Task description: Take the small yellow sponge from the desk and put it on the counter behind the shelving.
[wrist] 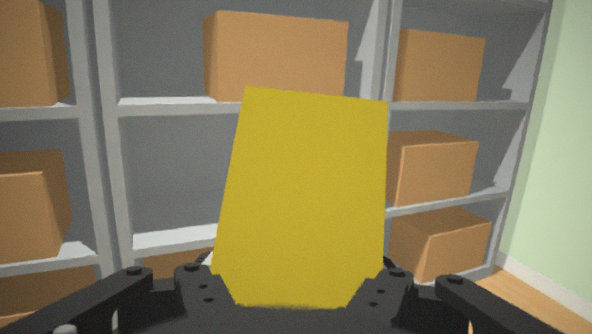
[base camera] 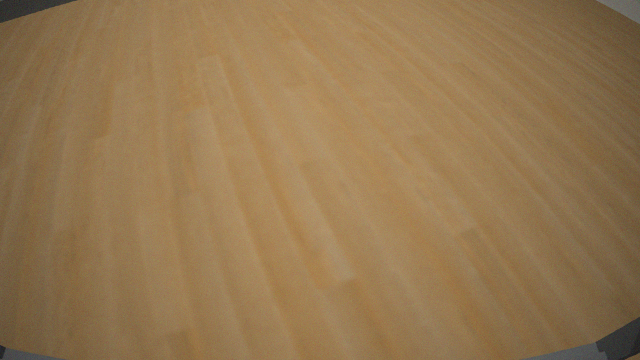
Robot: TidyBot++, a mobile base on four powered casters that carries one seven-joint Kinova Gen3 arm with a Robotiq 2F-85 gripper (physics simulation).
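The yellow sponge shows large in the middle of the wrist view, a plain yellow block. My gripper is shut on it, with a black finger at each side of its lower end. The sponge is held up in front of grey shelving, and it hides part of the shelves. The desk and the counter do not show in either view.
Brown boxes stand on the shelves in the wrist view. A pale green wall is at the right. Wooden floor spreads before the base, with a dark edge at the upper left.
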